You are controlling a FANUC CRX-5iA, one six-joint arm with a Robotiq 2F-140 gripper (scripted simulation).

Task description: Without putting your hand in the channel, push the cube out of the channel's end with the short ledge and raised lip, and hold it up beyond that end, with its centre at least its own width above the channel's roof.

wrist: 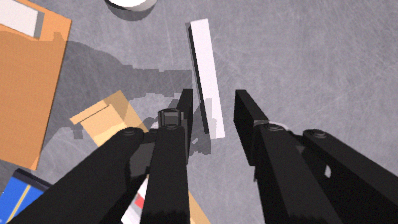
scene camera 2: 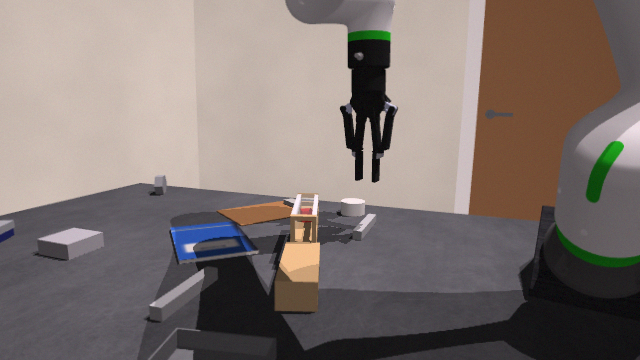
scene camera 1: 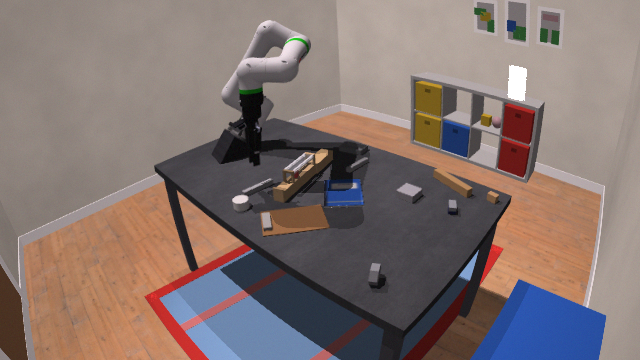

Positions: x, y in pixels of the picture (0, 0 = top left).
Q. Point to a brown board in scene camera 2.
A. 247, 215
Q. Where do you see a grey stick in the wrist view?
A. At 200, 29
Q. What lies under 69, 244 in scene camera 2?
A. A grey block.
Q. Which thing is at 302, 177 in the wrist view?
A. The gripper.
